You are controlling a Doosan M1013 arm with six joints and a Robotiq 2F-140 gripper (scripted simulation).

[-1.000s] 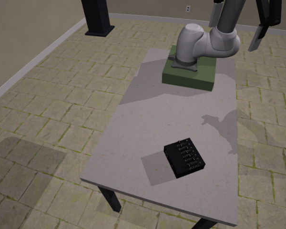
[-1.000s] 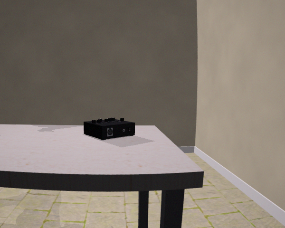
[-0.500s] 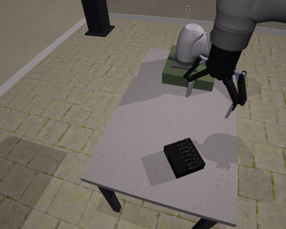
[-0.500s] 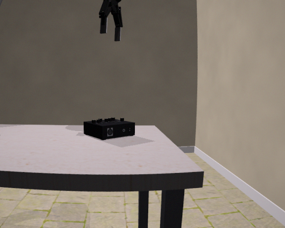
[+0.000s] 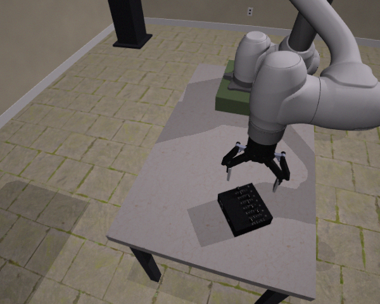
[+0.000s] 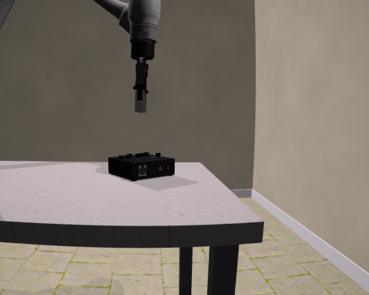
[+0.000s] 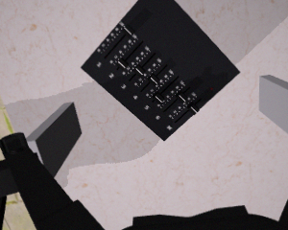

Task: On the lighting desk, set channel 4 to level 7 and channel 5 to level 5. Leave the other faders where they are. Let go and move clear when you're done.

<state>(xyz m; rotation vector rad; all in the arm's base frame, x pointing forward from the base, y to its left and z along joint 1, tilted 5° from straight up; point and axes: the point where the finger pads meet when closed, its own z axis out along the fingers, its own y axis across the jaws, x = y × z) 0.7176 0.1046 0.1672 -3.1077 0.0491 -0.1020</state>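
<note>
Right now my hand is 10 mm past the channel 4 fader cap, 10 mm to the right of it and 140 mm above it. Round my hand: channel 6 fader cap (40 mm behind, 20 mm to the right, 140 mm below); then channel 3 fader cap (10 mm ahead, 30 mm to the left, 140 mm below); then channel 5 fader cap (40 mm behind, 10 mm to the left, 140 mm below).
</note>
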